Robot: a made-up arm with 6 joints. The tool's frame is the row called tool. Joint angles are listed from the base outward.
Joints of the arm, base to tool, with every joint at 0 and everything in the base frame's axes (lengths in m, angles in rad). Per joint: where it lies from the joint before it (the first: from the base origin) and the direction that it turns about. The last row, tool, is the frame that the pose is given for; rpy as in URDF.
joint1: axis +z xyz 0 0 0.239
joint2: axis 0 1 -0.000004 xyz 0 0 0
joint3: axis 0 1 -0.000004 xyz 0.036 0 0.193
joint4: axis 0 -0.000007 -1 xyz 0.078 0 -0.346
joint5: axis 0 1 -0.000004 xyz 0 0 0
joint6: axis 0 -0.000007 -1 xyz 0.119 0 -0.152
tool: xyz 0 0 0 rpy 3.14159 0 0
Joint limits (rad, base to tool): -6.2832..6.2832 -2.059..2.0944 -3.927..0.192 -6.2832..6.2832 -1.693..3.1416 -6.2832..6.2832
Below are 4 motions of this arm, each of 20 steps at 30 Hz.
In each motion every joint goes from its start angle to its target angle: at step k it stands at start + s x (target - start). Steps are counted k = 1, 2, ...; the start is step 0. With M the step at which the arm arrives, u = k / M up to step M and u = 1 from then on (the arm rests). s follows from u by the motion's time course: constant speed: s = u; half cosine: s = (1 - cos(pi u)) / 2; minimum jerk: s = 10 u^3 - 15 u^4 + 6 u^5.
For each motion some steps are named. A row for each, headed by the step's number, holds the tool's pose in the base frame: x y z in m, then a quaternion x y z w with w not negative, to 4 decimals.
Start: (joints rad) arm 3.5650 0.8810 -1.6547 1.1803 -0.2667 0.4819
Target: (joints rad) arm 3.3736 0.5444 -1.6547 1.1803 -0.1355 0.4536
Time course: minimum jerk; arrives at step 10
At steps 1, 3, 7, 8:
1: -0.5992 -0.1120 0.1013 -0.5598 -0.7041 0.3071 0.3107
3: -0.6088 -0.0994 0.1296 -0.5629 -0.6906 0.3241 0.3181
7: -0.6317 -0.0349 0.2574 -0.5654 -0.6308 0.3932 0.3576
8: -0.6322 -0.0239 0.2777 -0.5641 -0.6214 0.4031 0.3648

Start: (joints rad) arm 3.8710 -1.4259 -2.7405 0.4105 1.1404 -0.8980
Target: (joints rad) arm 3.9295 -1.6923 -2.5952 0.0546 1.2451 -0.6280
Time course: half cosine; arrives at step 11
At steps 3, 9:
3: 0.4872 0.4020 0.5595 0.1481 0.0718 0.0233 0.9861
9: 0.4636 0.4494 0.4932 0.0619 -0.0126 0.0822 0.9946

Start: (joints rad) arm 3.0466 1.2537 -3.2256 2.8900 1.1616 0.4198
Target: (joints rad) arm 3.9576 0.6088 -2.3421 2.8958 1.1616 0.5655
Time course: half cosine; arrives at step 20
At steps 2, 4, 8, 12, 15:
2: -0.6057 0.0211 0.6209 0.0350 0.1102 -0.9854 0.1247
4: -0.6102 -0.0180 0.6228 0.0403 0.1094 -0.9798 0.1626
8: -0.6014 -0.1576 0.6277 0.0591 0.1098 -0.9478 0.2935
12: -0.5386 -0.3209 0.6298 0.0822 0.1165 -0.8833 0.4466
15: -0.4708 -0.4118 0.6281 0.0965 0.1244 -0.8281 0.5380

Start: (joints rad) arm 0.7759 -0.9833 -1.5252 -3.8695 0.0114 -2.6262
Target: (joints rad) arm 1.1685 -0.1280 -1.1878 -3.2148 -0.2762 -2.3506
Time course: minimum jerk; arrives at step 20
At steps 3, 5, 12, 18, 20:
3: 0.1813 0.0723 0.7641 -0.2867 -0.1531 -0.9036 0.2792
5: 0.2088 0.1132 0.7359 -0.3382 -0.1644 -0.8711 0.3159
12: 0.2538 0.3563 0.4284 -0.6968 -0.2036 -0.5222 0.4475
18: 0.1839 0.3970 0.2487 -0.8437 -0.1887 -0.3042 0.4001
20: 0.1814 0.3971 0.2440 -0.8471 -0.1879 -0.2983 0.3976

